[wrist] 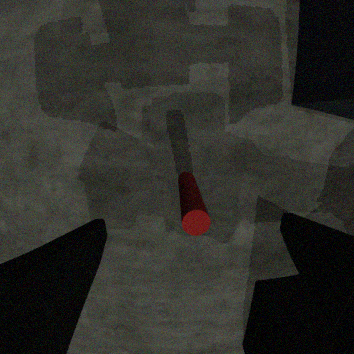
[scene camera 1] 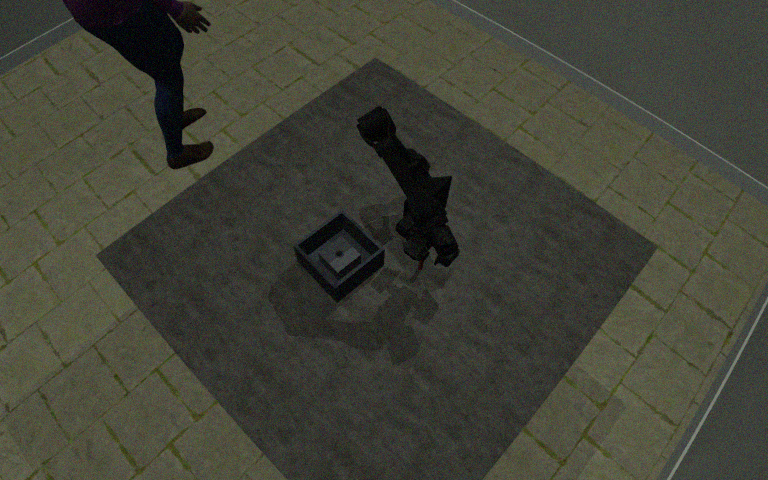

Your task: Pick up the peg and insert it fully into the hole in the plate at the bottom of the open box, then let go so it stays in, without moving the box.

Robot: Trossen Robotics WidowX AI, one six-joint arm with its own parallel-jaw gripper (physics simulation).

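Frame: origin at the arm's base, x left, y ahead, z down, level; millimetres.
Seen in the pictures: gripper, fingertip midpoint: (wrist: 194, 225).
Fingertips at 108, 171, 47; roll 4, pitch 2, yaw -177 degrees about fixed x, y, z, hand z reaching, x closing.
Pixels of each thing's top centre, then the offset from my fingertips to it, as dx, dy, dz. "spot": a spot on its surface instead. Level surfaces: height alone.
- red peg at its top centre: (wrist: 195, 222) (scene camera 1: 422, 255) -1, +2, +0
- open dark box at its top centre: (scene camera 1: 338, 247) -206, +136, -18
- light grey plate at its top centre: (scene camera 1: 339, 253) -206, +136, +19
- small dark hole at a spot on its surface: (scene camera 1: 339, 253) spot: -213, +130, +36
- dark mat at its surface level: dz +81
The red peg (scene camera 1: 420, 264) (wrist: 192, 200) stands upright on the dark mat, its round top facing the wrist camera. In scene camera 1 its upper part is hidden by the gripper. My gripper (scene camera 1: 431, 258) (wrist: 194, 225) is open and empty. In the wrist view the peg's top appears between the two black fingertips, apart from both; the exact height between them is hard to tell. The open dark box (scene camera 1: 362, 275) (wrist: 325, 55) stands left of the gripper in scene camera 1. The light grey plate (scene camera 1: 346, 262) lies at its bottom, with a small dark hole (scene camera 1: 339, 253).
The arm (scene camera 1: 404, 166) reaches over the dark mat (scene camera 1: 226, 226) from its base (scene camera 1: 376, 125) at the back. The box's raised walls surround the plate, and the box's near corner is close to the gripper. A person (scene camera 1: 169, 101) stands on the paving beyond the mat at the upper left.
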